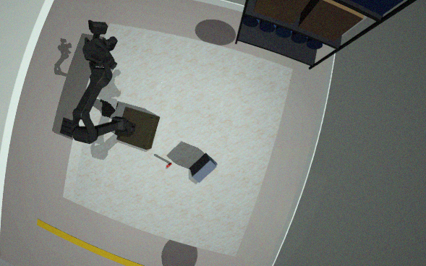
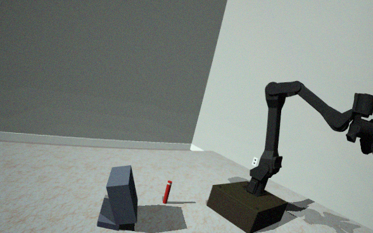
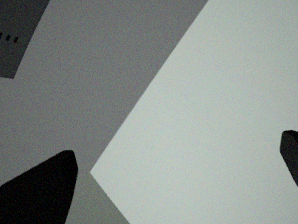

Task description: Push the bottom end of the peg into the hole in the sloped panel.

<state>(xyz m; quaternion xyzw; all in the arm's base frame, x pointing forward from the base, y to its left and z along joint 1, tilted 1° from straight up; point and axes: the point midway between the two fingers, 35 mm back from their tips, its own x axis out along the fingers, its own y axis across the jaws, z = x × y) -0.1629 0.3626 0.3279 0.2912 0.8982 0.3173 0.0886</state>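
Now: the red peg 480 mm ahead of my gripper tip, 520 mm to the right of it and 350 mm below it. The rest, counted from my gripper tip: sloped panel 670 mm ahead, 460 mm to the right, 330 mm below.
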